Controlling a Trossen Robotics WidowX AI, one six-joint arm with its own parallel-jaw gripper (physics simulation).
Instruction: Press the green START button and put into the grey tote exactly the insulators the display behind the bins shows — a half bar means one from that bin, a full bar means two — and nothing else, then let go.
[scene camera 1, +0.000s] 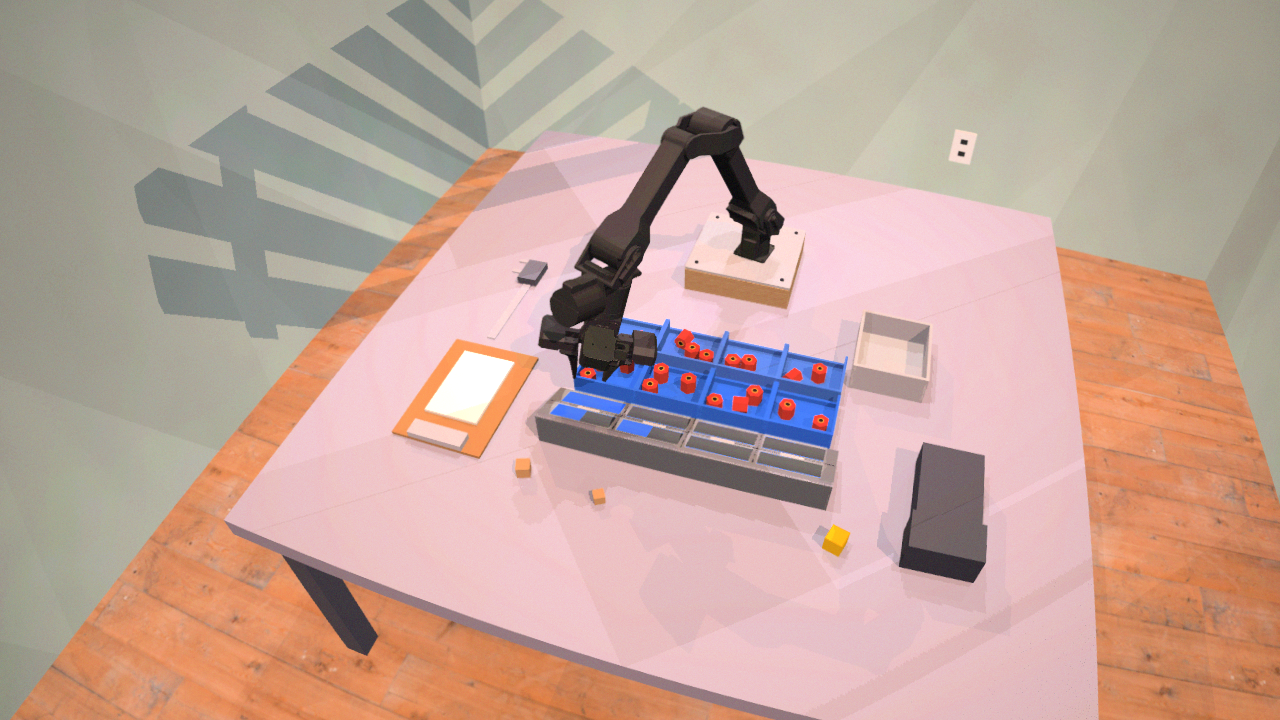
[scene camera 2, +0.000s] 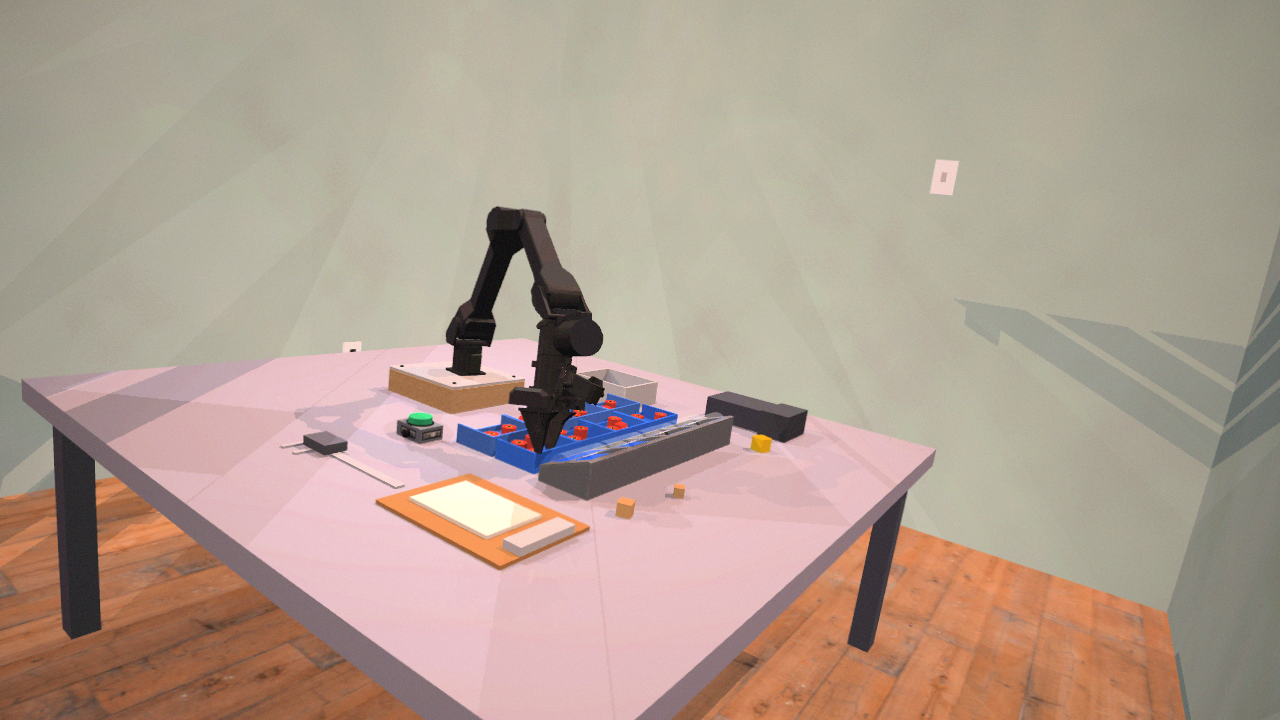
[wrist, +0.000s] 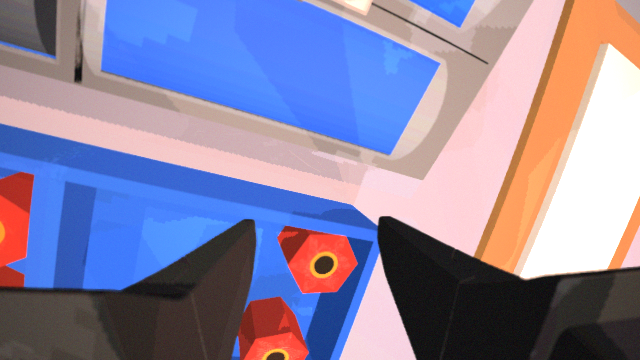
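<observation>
My gripper (scene camera 1: 591, 377) (scene camera 2: 544, 447) (wrist: 317, 229) is open and empty, low over the display-side corner bin at the bin block's (scene camera 1: 805, 434) (wrist: 200, 179) left end. A red insulator (scene camera 1: 587, 373) (wrist: 320, 262) stands in that bin's corner, between and beyond the fingertips in the wrist view; another insulator (wrist: 273, 335) stands beside it. The display (scene camera 1: 680, 462) (scene camera 2: 662, 458) (wrist: 431, 142) shows one full bar (scene camera 1: 595, 402) (wrist: 270, 75) at the left of its bin-side row, and two half bars (scene camera 1: 568, 411) (scene camera 1: 635, 428) in its other row. The grey tote (scene camera 1: 890, 382) (scene camera 2: 640, 390) shows no insulator. The green START button (scene camera 2: 419, 419) is unpressed by the gripper.
An orange board (scene camera 1: 402, 429) (scene camera 2: 487, 552) with a white sheet lies left of the display. Small orange cubes (scene camera 1: 522, 467) (scene camera 1: 597, 496), a yellow cube (scene camera 1: 836, 540) and a black block (scene camera 1: 948, 501) (scene camera 2: 756, 414) lie around. A dark plug-like item (scene camera 1: 532, 272) (scene camera 2: 324, 442) lies farther back.
</observation>
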